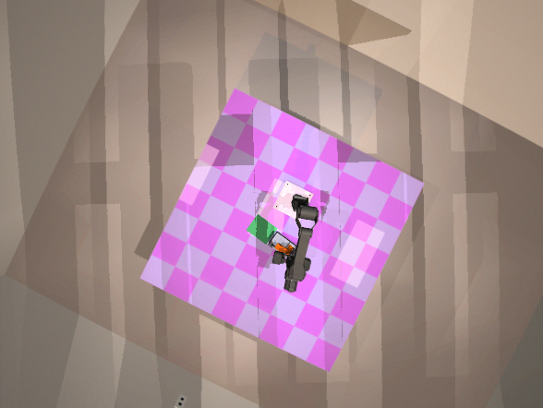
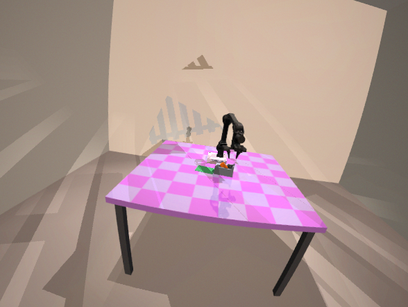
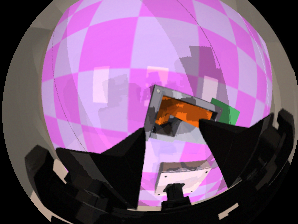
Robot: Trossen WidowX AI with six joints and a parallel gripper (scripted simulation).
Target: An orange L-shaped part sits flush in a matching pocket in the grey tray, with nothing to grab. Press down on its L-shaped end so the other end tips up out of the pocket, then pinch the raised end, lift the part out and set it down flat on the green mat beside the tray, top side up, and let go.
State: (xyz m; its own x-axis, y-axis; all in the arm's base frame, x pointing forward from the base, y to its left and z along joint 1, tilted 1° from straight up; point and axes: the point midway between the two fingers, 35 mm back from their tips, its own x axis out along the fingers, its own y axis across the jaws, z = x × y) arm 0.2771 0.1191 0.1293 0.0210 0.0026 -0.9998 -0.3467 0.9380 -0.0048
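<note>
My gripper tip is now 1 cm past the orange L-shaped part, 3 cm to the left of it and 10 cm above it. Also, from my gripper tip: green mat (2 cm behind, 20 cm to the right, 15 cm below).
</note>
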